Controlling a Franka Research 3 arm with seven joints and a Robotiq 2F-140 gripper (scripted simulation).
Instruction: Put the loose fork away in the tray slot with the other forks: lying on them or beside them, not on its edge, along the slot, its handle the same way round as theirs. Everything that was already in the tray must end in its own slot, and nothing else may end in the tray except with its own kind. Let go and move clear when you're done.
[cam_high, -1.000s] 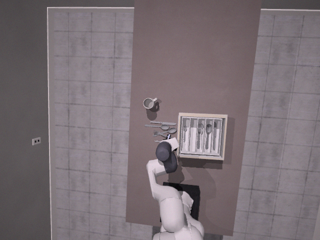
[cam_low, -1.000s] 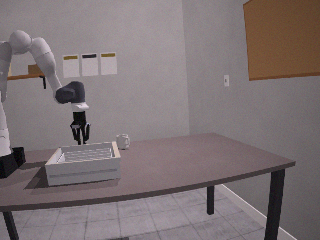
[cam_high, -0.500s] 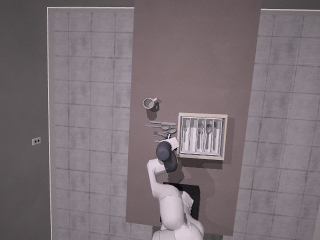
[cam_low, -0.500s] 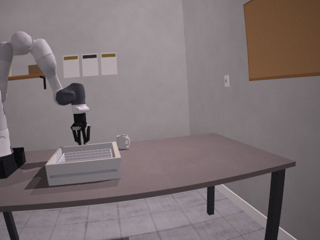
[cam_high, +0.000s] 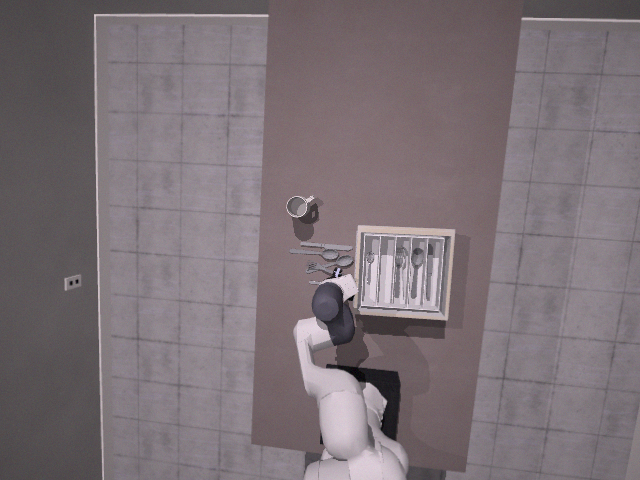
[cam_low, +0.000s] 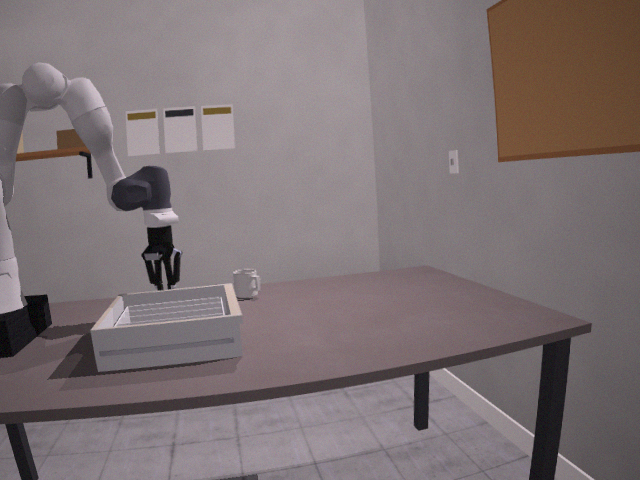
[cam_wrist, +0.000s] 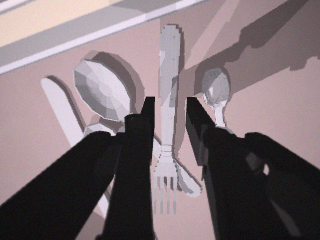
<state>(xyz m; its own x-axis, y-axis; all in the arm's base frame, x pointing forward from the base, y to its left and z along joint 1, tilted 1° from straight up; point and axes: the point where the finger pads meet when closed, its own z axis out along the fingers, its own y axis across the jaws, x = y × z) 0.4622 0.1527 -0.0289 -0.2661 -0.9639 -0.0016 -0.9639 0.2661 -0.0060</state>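
The spoon lies 5 cm behind my hand, 2 cm to the left of it and 6 cm below it. Round my hand: knife: 11 cm ahead, 7 cm to the left, 6 cm below; then white mug: 26 cm ahead, 16 cm to the left, 3 cm below.
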